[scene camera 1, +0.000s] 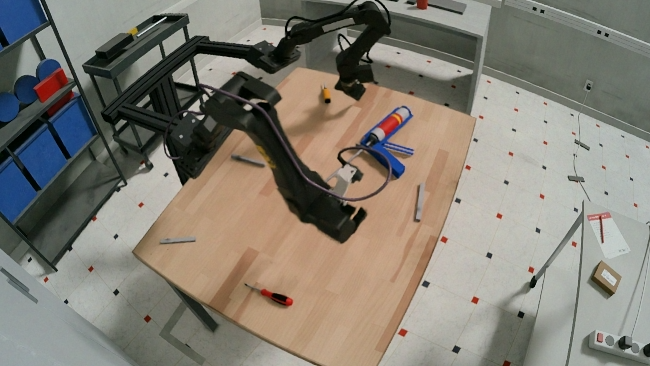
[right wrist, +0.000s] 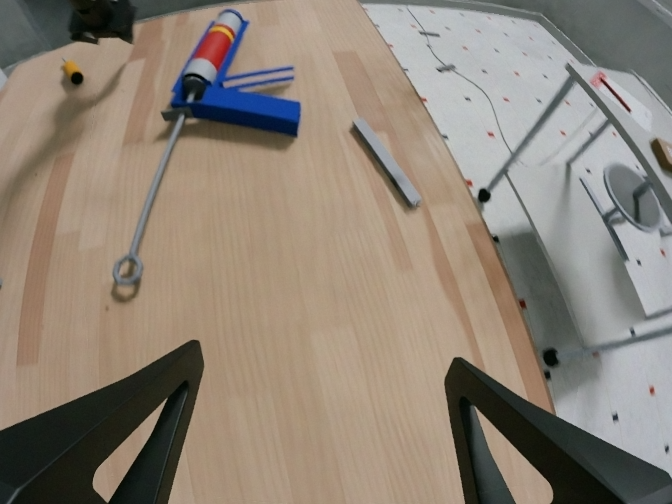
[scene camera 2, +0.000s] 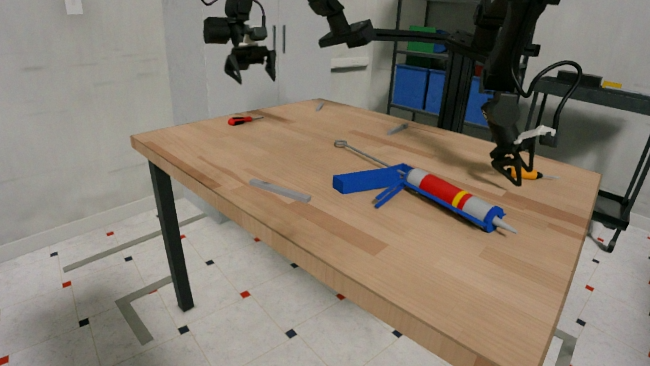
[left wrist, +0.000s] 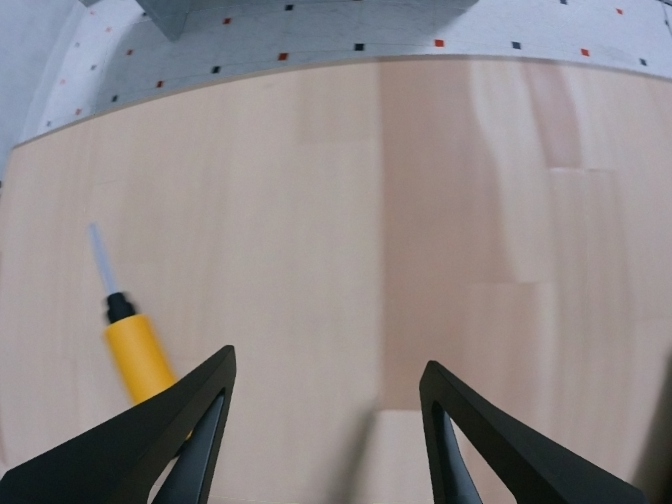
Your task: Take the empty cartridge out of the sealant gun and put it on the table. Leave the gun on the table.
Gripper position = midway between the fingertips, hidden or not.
Note:
I see my left gripper (scene camera 2: 524,179), my right gripper (scene camera 2: 259,82), a blue sealant gun (scene camera 2: 353,182), an orange-handled screwdriver (left wrist: 136,364) and a grey bar (right wrist: 408,193).
The blue sealant gun is seen too in the right wrist view (right wrist: 229,106). My left gripper is seen too in the right wrist view (right wrist: 118,42) and in the left wrist view (left wrist: 331,367). My right gripper is seen too in the right wrist view (right wrist: 327,365). The left wrist view does not show the grey bar: it is out of frame.

